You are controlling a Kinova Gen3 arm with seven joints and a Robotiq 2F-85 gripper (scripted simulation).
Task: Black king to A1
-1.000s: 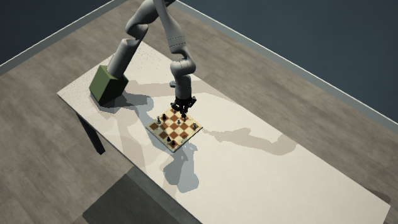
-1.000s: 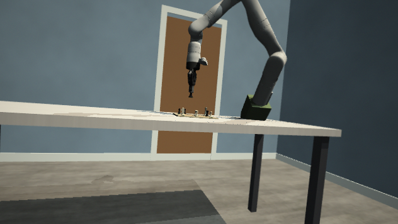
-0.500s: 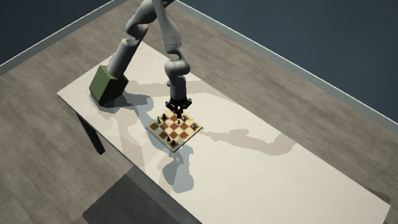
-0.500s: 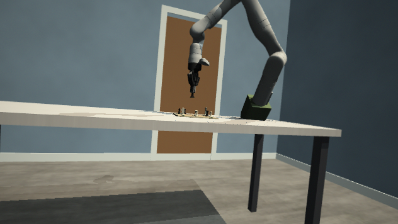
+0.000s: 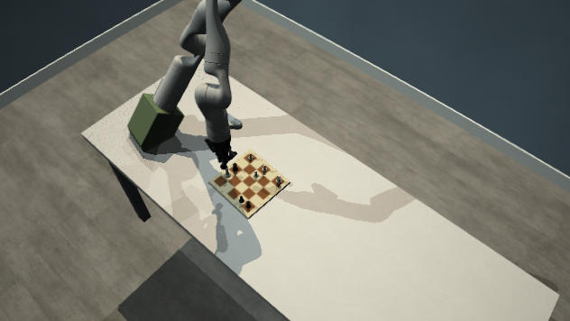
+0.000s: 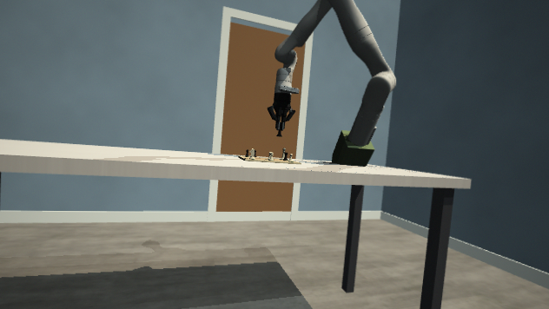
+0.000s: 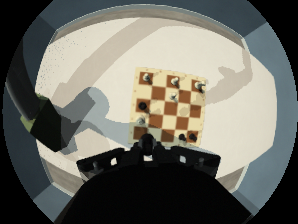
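My gripper is now 15 cm above the chessboard, 7 cm to the right of it and 5 cm short of it. Round my hand: black king: 1 cm below.
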